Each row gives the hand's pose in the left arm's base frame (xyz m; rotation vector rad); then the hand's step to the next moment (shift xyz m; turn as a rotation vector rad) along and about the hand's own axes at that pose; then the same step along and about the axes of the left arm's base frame.
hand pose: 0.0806 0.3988 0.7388 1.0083 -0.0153 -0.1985
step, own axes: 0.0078 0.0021 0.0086 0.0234 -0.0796 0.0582
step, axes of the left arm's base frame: 0.0071 -0.0075 0.0058 0.0043 -0.0940 -0.0377
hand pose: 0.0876 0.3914 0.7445 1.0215 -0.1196 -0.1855
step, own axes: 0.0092 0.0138 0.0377 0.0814 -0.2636 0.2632
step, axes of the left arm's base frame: 0.0034 -0.0264 0.0314 0.0050 -0.3709 -0.0883
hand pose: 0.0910 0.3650 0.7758 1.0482 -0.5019 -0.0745
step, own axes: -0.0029 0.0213 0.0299 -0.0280 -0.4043 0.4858
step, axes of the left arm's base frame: -0.0192 -0.0126 0.0288 -0.1629 -0.5905 -0.1580
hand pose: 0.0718 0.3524 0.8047 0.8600 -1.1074 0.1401
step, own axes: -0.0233 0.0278 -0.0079 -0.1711 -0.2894 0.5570
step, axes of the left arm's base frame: -0.0192 0.0312 -0.0057 -0.3398 -0.5165 -0.2025
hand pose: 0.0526 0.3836 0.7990 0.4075 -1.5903 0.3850
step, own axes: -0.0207 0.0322 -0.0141 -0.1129 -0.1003 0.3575
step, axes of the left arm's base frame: -0.0021 0.0356 -0.0199 -0.2590 -0.2565 -0.1331
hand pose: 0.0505 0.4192 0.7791 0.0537 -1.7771 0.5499
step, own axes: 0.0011 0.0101 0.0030 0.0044 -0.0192 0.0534
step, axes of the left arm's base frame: -0.0062 0.0081 -0.0029 -0.0434 -0.0368 0.0012
